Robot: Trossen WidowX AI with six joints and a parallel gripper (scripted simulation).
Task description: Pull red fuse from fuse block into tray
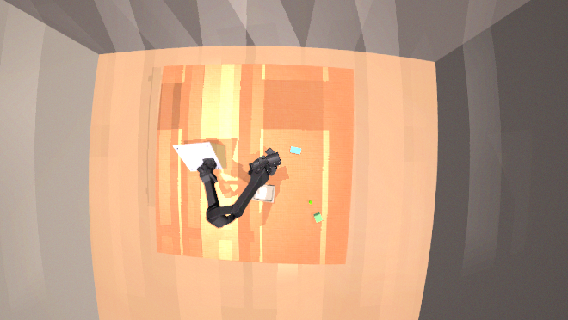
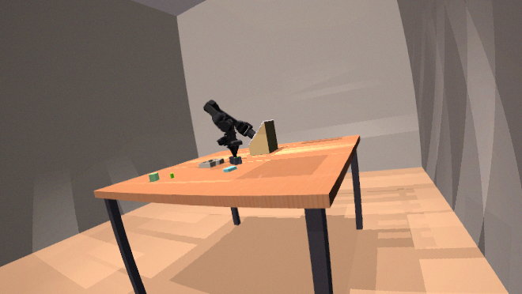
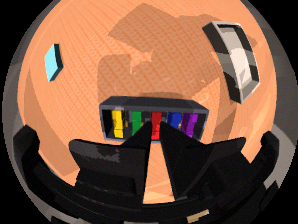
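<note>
The grey tray lies 2 cm behind my gripper tip, 18 cm to the right of it and 3 cm below it. Also, from my gripper tip: light blue flat piece 19 cm ahead, 7 cm to the left, 3 cm below; then small green piece 26 cm ahead, 26 cm to the right, 2 cm below; then red fuse 1 cm below.
</note>
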